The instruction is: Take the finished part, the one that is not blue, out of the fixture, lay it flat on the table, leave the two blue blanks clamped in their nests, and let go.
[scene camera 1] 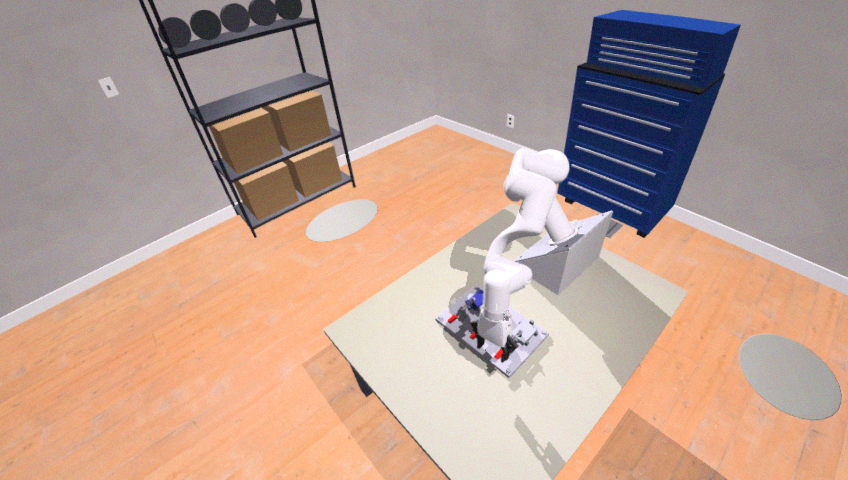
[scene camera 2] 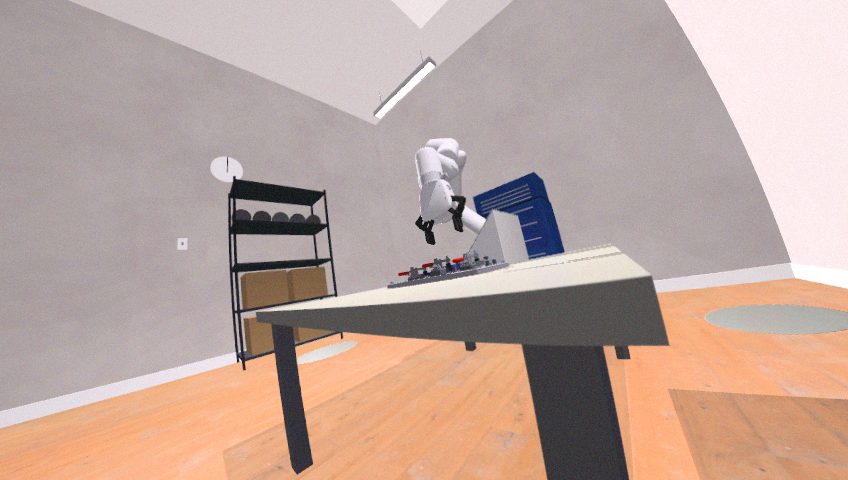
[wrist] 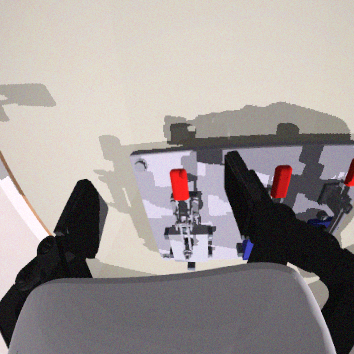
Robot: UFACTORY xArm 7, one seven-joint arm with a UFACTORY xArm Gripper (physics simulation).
Path:
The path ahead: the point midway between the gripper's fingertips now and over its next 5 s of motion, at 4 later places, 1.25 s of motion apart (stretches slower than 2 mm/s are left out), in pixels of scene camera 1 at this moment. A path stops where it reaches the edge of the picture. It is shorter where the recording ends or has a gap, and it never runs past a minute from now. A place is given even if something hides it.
My gripper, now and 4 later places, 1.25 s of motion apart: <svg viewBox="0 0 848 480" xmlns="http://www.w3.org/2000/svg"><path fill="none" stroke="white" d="M492 353L493 360L500 348L503 343L504 329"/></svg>

